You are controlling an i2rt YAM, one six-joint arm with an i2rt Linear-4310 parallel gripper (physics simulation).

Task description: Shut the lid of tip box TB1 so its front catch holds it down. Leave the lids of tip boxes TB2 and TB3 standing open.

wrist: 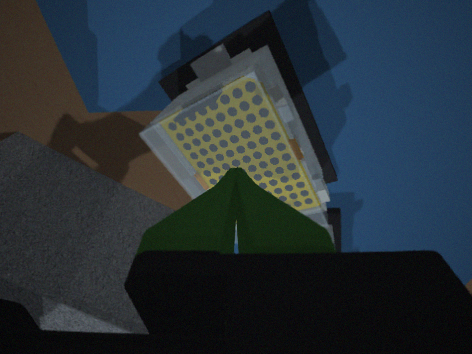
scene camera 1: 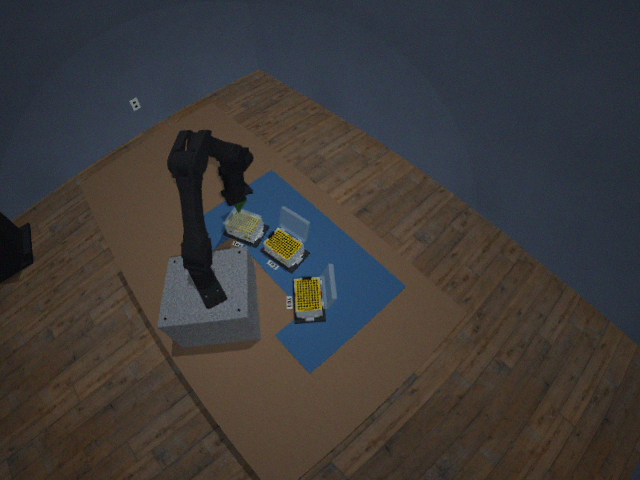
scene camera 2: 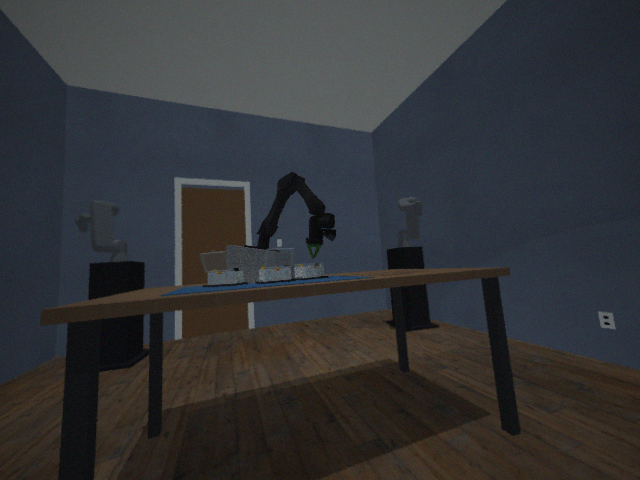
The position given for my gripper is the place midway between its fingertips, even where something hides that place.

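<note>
There is a blue mat (wrist: 382, 89) that I can see, and with it my own gripper (wrist: 236, 177).
</note>
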